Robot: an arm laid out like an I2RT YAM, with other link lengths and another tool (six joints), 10 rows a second.
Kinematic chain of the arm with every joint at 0, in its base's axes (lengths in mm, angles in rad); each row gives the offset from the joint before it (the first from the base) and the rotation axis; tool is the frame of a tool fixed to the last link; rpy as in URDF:
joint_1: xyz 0 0 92.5 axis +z
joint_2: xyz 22.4 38 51 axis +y
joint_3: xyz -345.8 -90.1 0 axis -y
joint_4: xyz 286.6 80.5 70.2 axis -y
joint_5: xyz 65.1 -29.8 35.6 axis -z
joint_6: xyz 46.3 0 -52.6 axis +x
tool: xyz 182 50 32 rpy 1.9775 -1.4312 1.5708
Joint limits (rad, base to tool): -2.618..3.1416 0..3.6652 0..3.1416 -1.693..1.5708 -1.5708..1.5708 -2.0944..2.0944
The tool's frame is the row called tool.
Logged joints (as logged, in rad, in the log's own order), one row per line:
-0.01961, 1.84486, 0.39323, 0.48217, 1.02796, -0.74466
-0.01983, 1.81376, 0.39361, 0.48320, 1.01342, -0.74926
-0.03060, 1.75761, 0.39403, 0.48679, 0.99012, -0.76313
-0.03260, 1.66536, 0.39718, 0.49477, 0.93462, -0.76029
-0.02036, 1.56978, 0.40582, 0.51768, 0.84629, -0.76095
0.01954, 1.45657, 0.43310, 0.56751, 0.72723, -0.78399
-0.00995, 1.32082, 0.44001, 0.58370, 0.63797, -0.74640
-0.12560, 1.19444, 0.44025, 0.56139, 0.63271, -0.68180
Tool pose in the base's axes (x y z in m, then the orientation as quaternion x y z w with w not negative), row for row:
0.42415, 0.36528, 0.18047, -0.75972, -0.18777, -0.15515, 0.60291
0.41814, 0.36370, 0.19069, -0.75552, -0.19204, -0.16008, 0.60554
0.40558, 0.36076, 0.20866, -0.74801, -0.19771, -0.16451, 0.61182
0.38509, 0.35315, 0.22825, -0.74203, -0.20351, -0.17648, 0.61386
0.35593, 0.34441, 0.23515, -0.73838, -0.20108, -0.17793, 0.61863
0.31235, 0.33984, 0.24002, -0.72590, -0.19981, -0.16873, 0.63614
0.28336, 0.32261, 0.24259, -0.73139, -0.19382, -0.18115, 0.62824
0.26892, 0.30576, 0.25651, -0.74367, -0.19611, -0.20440, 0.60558
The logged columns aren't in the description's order. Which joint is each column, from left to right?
Columns, left to right: joint_4, joint_2, joint_1, joint_6, joint_3, joint_5.
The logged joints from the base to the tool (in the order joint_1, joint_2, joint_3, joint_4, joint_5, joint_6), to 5 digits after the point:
0.39323, 1.84486, 1.02796, -0.01961, -0.74466, 0.48217
0.39361, 1.81376, 1.01342, -0.01983, -0.74926, 0.48320
0.39403, 1.75761, 0.99012, -0.03060, -0.76313, 0.48679
0.39718, 1.66536, 0.93462, -0.03260, -0.76029, 0.49477
0.40582, 1.56978, 0.84629, -0.02036, -0.76095, 0.51768
0.43310, 1.45657, 0.72723, 0.01954, -0.78399, 0.56751
0.44001, 1.32082, 0.63797, -0.00995, -0.74640, 0.58370
0.44025, 1.19444, 0.63271, -0.12560, -0.68180, 0.56139

